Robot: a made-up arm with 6 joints. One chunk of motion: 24 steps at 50 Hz.
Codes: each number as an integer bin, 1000 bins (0 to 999) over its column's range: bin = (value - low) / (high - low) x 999, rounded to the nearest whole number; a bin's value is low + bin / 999 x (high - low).
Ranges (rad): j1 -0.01..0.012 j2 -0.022..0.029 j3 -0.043..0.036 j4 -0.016..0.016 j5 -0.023..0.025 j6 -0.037..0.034
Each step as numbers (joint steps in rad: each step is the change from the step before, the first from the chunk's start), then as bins.
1 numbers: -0.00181 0.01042 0.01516 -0.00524 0.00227 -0.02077
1 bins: 372 635 735 336 526 228
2 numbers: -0.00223 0.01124 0.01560 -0.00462 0.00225 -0.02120
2 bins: 353 651 741 355 526 222
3 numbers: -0.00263 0.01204 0.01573 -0.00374 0.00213 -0.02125
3 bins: 335 667 743 383 523 222
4 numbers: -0.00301 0.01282 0.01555 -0.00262 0.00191 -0.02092
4 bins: 317 682 740 418 518 226
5 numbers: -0.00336 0.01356 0.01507 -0.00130 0.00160 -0.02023
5 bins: 302 697 734 459 512 236
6 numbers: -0.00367 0.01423 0.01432 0.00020 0.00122 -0.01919
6 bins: 287 710 725 506 504 251
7 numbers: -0.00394 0.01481 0.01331 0.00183 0.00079 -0.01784
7 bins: 275 721 712 557 495 270
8 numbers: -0.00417 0.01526 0.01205 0.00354 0.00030 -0.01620
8 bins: 265 730 696 610 485 293
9 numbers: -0.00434 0.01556 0.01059 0.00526 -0.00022 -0.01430
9 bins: 257 736 678 664 474 319
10 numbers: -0.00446 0.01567 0.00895 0.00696 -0.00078 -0.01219
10 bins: 252 738 657 717 462 349
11 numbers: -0.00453 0.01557 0.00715 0.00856 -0.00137 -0.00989
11 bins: 248 736 634 767 450 381
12 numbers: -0.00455 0.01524 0.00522 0.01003 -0.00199 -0.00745
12 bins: 247 729 610 813 437 416
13 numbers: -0.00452 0.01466 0.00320 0.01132 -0.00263 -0.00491
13 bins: 249 718 584 853 424 452
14 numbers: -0.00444 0.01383 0.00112 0.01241 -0.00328 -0.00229
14 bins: 252 702 558 887 410 488
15 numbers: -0.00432 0.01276 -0.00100 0.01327 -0.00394 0.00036
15 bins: 258 681 531 914 397 526
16 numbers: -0.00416 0.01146 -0.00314 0.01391 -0.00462 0.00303
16 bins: 265 655 504 934 383 563
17 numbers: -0.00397 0.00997 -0.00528 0.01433 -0.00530 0.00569
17 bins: 274 626 477 947 368 601
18 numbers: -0.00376 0.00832 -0.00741 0.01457 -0.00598 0.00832
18 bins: 283 594 450 954 354 638
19 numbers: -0.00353 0.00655 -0.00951 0.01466 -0.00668 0.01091
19 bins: 294 559 424 957 340 674
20 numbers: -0.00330 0.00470 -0.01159 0.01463 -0.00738 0.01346
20 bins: 304 523 397 956 325 710
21 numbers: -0.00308 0.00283 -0.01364 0.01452 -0.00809 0.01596
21 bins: 314 486 371 953 310 745
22 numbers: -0.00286 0.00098 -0.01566 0.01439 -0.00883 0.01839
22 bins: 324 450 346 949 295 779
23 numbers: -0.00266 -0.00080 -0.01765 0.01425 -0.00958 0.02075
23 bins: 333 415 321 944 279 813
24 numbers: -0.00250 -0.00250 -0.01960 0.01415 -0.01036 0.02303
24 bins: 341 382 296 941 263 845
